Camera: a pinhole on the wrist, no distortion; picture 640 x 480 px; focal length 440.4 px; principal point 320.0 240.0 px. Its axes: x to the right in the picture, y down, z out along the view. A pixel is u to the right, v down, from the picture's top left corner.
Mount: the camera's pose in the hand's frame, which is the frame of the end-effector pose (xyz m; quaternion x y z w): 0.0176 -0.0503 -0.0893 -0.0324 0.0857 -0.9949 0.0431
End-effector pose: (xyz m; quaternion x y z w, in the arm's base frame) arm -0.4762 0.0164 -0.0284 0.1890 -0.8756 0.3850 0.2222
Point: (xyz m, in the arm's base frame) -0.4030 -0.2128 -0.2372
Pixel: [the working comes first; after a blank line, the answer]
In the camera's frame: 0.1744 -0.0687 0.3556

536 155
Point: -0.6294 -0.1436 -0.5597
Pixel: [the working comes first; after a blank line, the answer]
In the camera's frame: 0.1496 -0.4440 0.4920

outside the picture
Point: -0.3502 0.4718 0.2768
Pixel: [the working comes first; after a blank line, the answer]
In the camera's frame: -0.0039 -0.0139 -0.4815

behind the camera
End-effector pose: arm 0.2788 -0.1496 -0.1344 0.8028 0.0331 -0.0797 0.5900
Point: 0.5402 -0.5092 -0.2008
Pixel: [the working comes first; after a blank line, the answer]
In the camera's frame: -0.2520 -0.1851 0.4172

54 45
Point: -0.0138 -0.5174 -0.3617
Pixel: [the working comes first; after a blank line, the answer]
In the camera's frame: 0.2905 -0.0183 0.5208

566 225
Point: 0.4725 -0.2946 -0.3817
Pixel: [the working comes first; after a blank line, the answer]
In the camera's frame: -0.1930 0.0772 0.3118

47 349
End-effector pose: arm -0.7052 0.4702 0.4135 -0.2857 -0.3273 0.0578 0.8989
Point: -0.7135 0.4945 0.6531
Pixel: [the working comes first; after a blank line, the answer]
In the camera's frame: -0.0951 0.0263 0.2697

165 283
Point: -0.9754 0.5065 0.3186
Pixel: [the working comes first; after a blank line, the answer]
In the camera's frame: 0.2709 -0.1673 0.1739

outside the picture
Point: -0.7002 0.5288 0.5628
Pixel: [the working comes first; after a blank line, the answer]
In the camera's frame: -0.0755 -0.0457 0.2069

159 143
